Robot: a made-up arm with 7 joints.
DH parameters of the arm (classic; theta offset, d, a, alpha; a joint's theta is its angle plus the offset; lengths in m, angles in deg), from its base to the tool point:
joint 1: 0 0.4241 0 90
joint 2: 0 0.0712 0 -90
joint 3: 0 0.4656 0.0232 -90
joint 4: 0 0.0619 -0.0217 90
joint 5: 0 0.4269 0 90
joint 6: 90 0.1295 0.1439 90
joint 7: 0 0.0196 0 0
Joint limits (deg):
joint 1: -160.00..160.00
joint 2: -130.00..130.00
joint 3: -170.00..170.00
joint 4: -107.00..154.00
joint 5: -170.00..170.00
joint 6: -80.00..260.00
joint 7: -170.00..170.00
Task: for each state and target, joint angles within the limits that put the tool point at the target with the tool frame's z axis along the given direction. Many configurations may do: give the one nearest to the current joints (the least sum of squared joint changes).
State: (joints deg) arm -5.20 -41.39 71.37 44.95 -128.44 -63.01 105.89
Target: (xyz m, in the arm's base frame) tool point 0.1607 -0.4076 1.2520 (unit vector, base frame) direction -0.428 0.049 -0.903
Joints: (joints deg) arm -29.60 -33.52 60.43 -9.47 -134.13 -71.35 105.89
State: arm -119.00 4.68 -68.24 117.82 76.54 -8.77 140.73
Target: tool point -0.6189 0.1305 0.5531 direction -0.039 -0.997 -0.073
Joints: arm -138.30 -15.59 -68.42 104.45 90.53 -25.54 140.73
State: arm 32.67 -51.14 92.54 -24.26 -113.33 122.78 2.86
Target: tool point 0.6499 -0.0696 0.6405 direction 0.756 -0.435 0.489
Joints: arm 39.42 -72.16 111.63 -64.63 -101.70 131.26 2.86
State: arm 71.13 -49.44 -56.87 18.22 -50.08 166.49 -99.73
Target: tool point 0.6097 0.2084 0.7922 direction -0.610 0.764 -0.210
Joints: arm 20.56 -68.13 -52.58 -7.26 -40.86 195.63 -99.73
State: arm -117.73 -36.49 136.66 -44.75 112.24 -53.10 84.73
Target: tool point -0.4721 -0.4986 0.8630 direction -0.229 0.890 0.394
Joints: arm -93.63 -18.36 152.65 -90.55 82.43 -45.79 84.73
